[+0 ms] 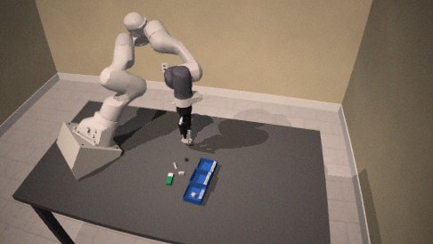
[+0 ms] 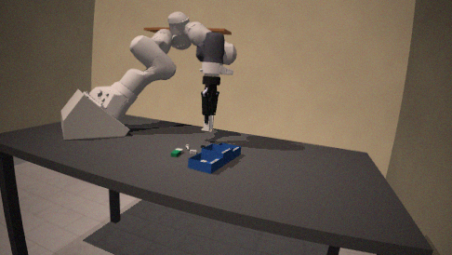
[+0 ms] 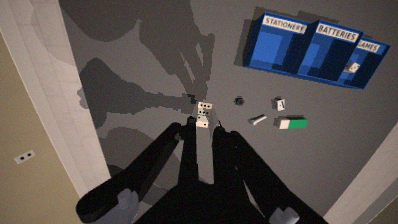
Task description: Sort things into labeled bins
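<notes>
Right now my hand is 30 cm to the left of the white die, 11 cm short of it and 7 cm above it. Round my hand: white bolt 14 cm to the right, 8 cm below, 3 cm behind; white domino 3 cm below; dark round thing 9 cm to the right, 8 cm below, 2 cm ahead.
</notes>
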